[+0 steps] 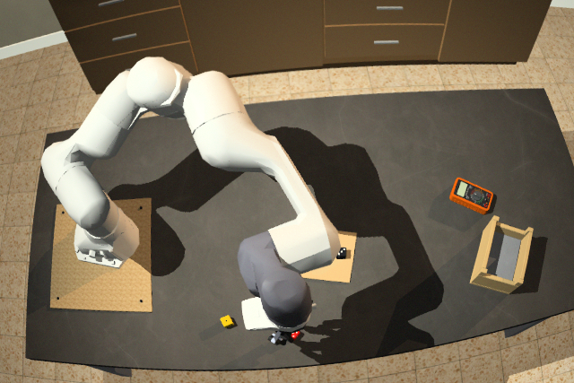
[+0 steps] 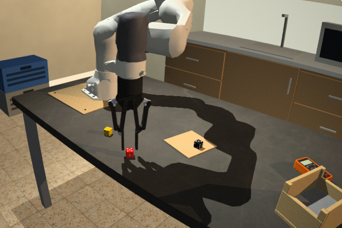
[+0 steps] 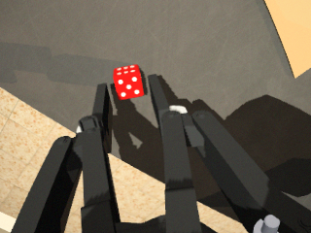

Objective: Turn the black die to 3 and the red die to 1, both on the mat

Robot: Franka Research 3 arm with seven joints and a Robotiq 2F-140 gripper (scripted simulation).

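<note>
Right now my hand is 5 cm above the red die. Round my hand: black die: 14 cm ahead, 21 cm to the left, 5 cm below; yellow die: 16 cm behind, 5 cm to the left, 5 cm below; tan mat: 10 cm ahead, 21 cm to the left, 6 cm below.
</note>
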